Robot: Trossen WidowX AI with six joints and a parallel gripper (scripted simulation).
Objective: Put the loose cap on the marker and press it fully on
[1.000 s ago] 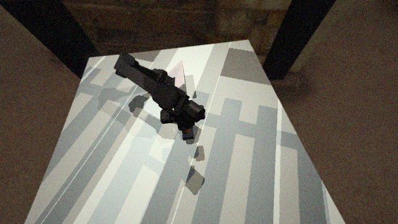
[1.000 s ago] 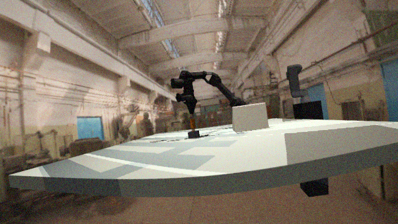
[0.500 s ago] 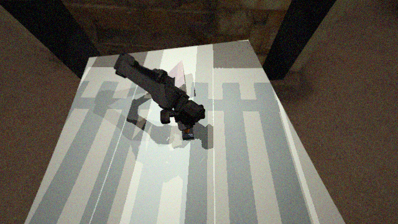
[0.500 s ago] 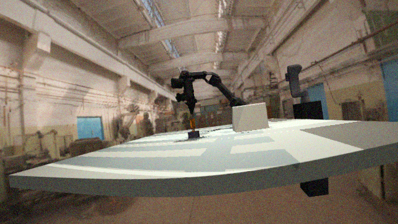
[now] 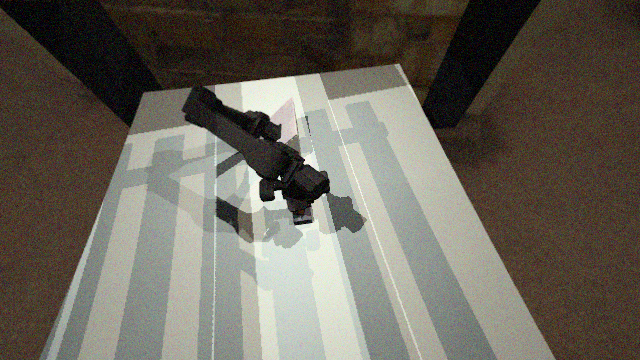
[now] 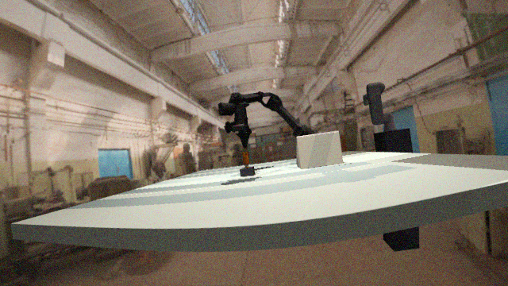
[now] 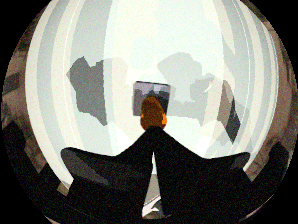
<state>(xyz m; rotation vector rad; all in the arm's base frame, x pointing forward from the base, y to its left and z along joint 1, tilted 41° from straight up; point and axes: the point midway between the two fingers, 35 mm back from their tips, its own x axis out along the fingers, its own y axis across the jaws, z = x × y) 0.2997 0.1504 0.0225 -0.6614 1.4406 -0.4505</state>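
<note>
Right now my gripper tip is 40 mm above the orange cap. Also, from my gripper tip: holder block (110 mm below).
</note>
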